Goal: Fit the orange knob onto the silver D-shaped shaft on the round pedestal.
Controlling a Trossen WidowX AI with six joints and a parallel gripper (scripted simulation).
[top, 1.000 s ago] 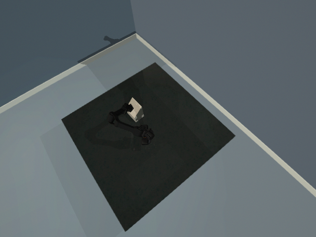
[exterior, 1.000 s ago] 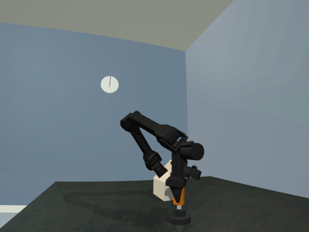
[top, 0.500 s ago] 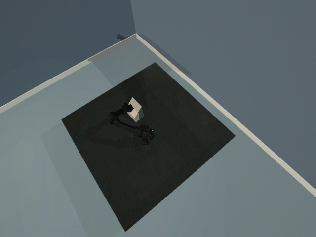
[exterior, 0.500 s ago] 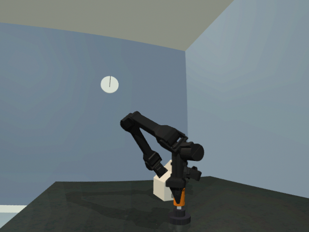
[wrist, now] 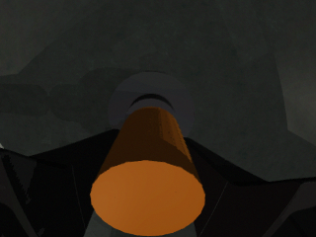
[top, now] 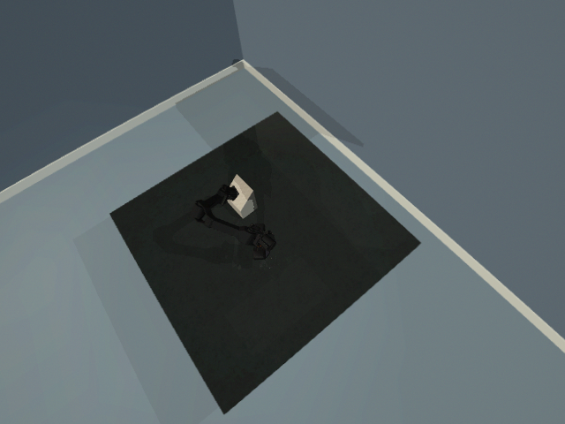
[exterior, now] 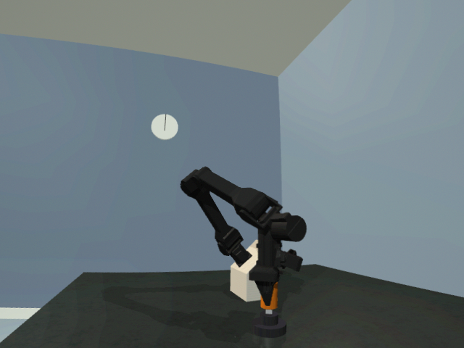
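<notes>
Right now the round black pedestal is 4 cm below my gripper tip. Also, from my gripper tip: orange knob (3 cm above).
</notes>
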